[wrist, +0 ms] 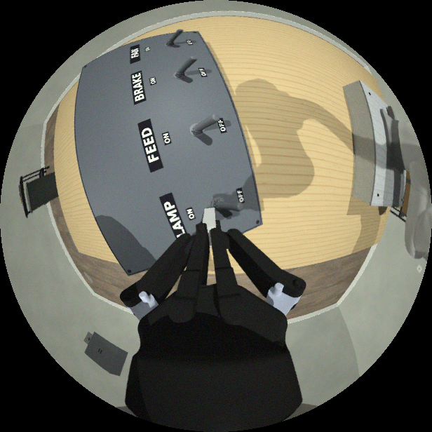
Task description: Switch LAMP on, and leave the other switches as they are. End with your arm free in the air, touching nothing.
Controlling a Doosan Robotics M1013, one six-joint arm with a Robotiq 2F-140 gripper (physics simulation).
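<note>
The dark switch panel [115,165] lies on the table with four toggle switches in a row. The LAMP switch [229,205] is nearest, in shadow, and its lever appears to lean toward its OFF label [240,195]. The FEED switch [205,124], BRAKE switch [186,68] and FAN switch [175,38] lean toward their OFF labels. My gripper [210,215] is shut and empty. Its pale fingertips show right beside the base of the LAMP lever, on the near side, and partly overlap the view of it. Whether they touch it I cannot tell.
The wooden table [280,55] extends right of the panel. A grey metal plate or block [365,145] stands at the right, with a pale robot part [419,210] beside it. A dark object [41,192] is at the left, and a grey box [106,353] lies at the lower left.
</note>
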